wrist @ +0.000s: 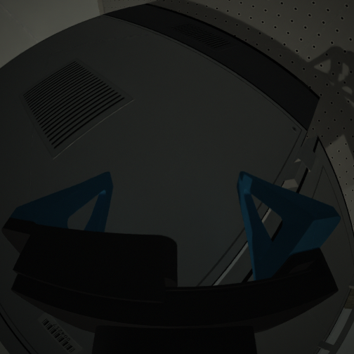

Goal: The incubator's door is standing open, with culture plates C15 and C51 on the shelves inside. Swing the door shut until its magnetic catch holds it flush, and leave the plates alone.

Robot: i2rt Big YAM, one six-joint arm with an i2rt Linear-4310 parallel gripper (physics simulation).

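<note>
The incubator (190, 100) fills most of the wrist view as a large dark grey body with a flat face. A slot with pale parts runs along its right edge. A narrow dark panel (327, 182) beyond that slot looks like part of the door; its angle is hard to tell. My gripper (174, 178) is open and empty, with its two blue fingers wide apart over the grey face. The right finger covers part of the slot. Plates C15 and C51 do not show.
A louvred vent (77, 105) is on the incubator's face at the left. A black strip (260, 65) runs along its upper right edge. A perforated board (305, 25) stands behind at the upper right, with a shadow on it. A barcode label (57, 334) shows at the lower left.
</note>
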